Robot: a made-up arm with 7 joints.
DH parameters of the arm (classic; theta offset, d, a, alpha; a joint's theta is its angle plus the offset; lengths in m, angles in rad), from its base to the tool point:
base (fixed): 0 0.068 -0.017 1.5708
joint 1: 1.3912 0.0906 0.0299 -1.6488
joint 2: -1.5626 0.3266 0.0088 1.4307
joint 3: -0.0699 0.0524 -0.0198 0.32
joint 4: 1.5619 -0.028 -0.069 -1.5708
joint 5: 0 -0.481 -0.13 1.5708
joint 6: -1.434 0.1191 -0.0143 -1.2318
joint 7: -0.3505 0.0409 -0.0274 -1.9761
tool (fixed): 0.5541 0.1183 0 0
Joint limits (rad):
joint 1: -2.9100..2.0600
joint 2: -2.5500..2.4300
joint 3: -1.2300..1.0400
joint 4: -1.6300..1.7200
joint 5: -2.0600..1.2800
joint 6: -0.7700..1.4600
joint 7: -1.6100..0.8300
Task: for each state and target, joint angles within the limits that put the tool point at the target. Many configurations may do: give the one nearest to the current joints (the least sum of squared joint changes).
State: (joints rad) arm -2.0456 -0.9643 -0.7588 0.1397 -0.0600 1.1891 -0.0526
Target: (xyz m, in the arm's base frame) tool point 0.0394 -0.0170 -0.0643
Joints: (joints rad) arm -1.4434 -0.8706 -1.1865 -0.1439 0.0888 1.4169 -0.2817
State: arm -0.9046 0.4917 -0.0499 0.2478 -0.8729 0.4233 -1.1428
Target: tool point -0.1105 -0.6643 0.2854
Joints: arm -0.8145 0.1051 -0.1606 0.3563 -0.7470 0.2041 -1.4577
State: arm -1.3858 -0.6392 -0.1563 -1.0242 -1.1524 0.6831 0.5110
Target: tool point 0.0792 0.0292 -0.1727
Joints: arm -2.3049 -0.3028 -0.2213 -1.2383 -0.8153 0.9109 0.5966
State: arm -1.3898 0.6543 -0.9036 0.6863 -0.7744 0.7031 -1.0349
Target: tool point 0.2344 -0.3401 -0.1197
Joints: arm -1.7581 1.1168 -0.9580 0.4172 -0.9000 0.5116 -1.1141
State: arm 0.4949 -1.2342 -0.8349 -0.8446 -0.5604 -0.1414 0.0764
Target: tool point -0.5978 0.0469 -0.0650
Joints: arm 1.3517 -0.9980 -1.2300 -1.5358 -0.4635 -0.0962 0.1818
